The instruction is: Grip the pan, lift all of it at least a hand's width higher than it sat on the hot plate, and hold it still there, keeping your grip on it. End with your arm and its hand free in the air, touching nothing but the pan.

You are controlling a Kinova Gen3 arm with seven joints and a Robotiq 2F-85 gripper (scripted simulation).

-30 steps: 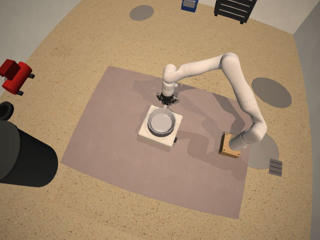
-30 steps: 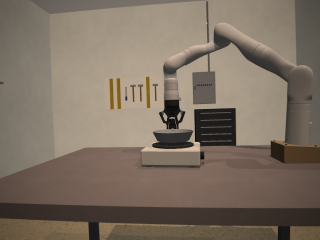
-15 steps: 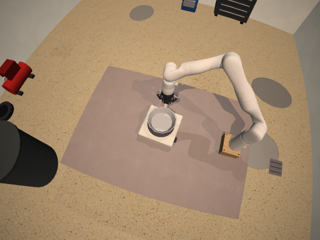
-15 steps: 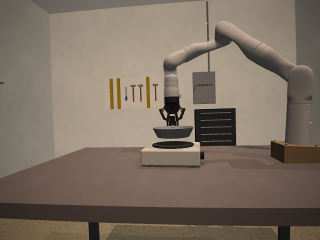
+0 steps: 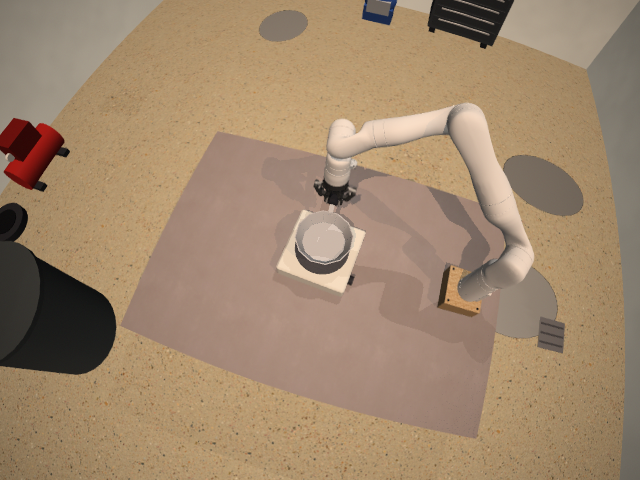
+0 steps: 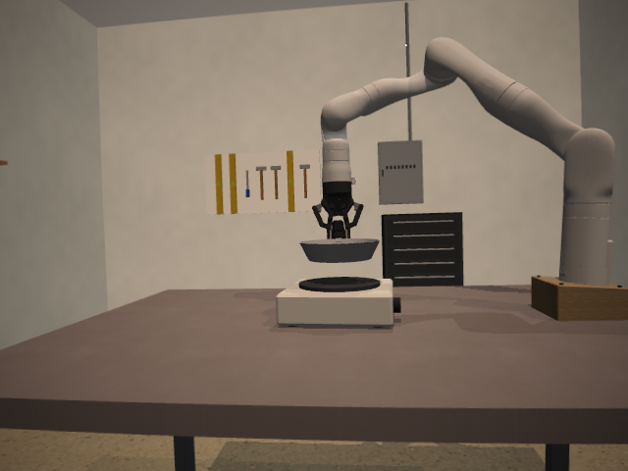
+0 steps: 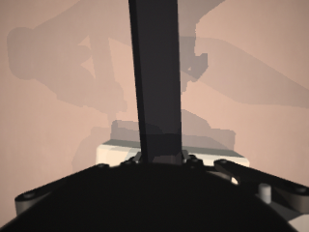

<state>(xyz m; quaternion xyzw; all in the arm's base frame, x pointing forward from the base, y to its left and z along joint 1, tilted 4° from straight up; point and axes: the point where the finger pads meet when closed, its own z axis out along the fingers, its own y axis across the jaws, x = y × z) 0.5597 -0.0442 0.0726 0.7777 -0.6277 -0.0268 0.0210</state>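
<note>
Right now the grey pan is 10 mm behind my hand, 70 mm to the left of it and 20 mm below it. The rest, counted from my hand: hot plate (40 mm behind, 130 mm to the left, 140 mm below).
</note>
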